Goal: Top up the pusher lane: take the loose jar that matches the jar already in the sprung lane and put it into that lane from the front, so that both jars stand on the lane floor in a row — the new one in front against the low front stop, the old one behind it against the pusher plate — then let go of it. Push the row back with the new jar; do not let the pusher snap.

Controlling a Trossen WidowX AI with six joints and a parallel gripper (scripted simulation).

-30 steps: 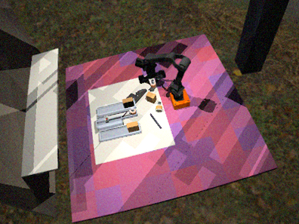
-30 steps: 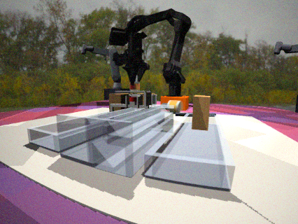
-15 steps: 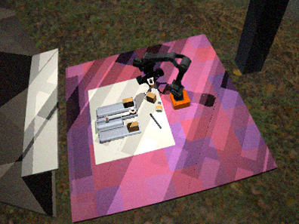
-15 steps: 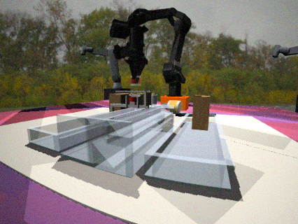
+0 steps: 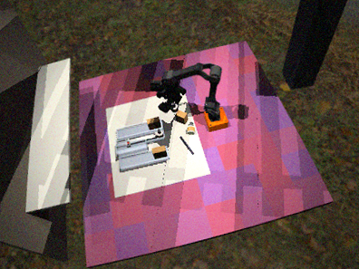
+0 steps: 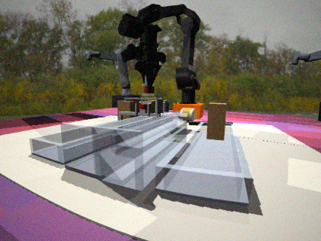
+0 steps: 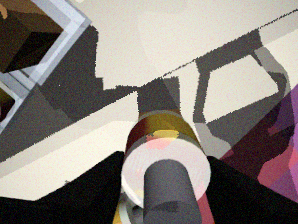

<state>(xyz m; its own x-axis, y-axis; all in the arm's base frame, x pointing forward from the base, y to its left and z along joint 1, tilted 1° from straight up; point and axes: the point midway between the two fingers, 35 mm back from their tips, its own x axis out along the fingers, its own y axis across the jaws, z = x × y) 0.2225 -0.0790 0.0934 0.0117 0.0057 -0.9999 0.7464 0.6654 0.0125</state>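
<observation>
Right now the black stick is 3 cm behind my gripper tip, 20 cm to the left of it and 11 cm below it. From my gripper tip the other things lie so: lane rack (26 cm ahead, 14 cm to the left, 9 cm below).
</observation>
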